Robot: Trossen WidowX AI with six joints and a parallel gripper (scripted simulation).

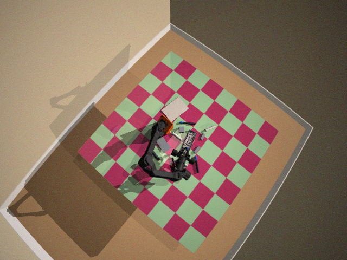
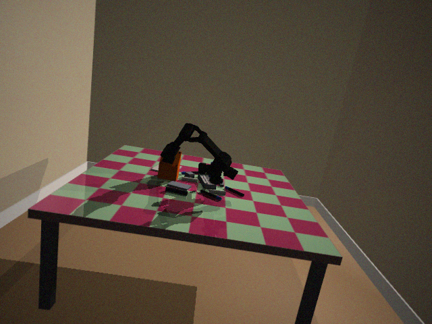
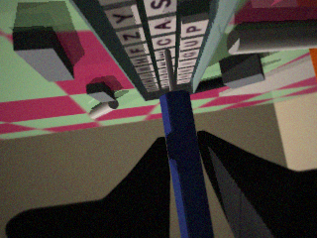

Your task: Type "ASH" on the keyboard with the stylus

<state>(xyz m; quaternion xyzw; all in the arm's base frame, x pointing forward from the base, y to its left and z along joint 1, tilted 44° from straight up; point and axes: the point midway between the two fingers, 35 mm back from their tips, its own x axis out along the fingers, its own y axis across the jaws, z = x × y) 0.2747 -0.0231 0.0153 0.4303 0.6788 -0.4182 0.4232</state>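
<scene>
The A key is 70 mm below my gripper tip. Also, from my gripper tip: thin grey tip: 50 mm below; blue stylus: 10 mm below; H key: 50 mm to the left, 70 mm below.
</scene>
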